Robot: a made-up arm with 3 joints. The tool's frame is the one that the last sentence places.
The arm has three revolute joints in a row. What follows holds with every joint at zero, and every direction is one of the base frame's. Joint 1 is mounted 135.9 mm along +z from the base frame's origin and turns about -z. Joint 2 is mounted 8 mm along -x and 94.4 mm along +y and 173.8 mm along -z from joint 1 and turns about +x. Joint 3 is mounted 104.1 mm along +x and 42.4 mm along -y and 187.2 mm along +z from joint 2 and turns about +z. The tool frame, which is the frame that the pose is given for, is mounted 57.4 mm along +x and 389.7 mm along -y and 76.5 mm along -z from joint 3; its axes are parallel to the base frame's.
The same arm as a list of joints. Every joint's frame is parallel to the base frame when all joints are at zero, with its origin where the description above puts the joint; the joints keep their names.
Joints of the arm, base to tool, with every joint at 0 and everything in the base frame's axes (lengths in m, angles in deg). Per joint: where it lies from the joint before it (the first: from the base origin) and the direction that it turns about. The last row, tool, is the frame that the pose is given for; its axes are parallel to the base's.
joint 1: axis 0 0 -1 origin 0.0000 0.0000 0.1359
joint 2: axis 1 0 0 origin -0.0080 0.0944 -0.1738
joint 3: axis 0 0 1 origin 0.1041 -0.0424 0.1872
tool: origin 0.0574 -0.3897 -0.0765

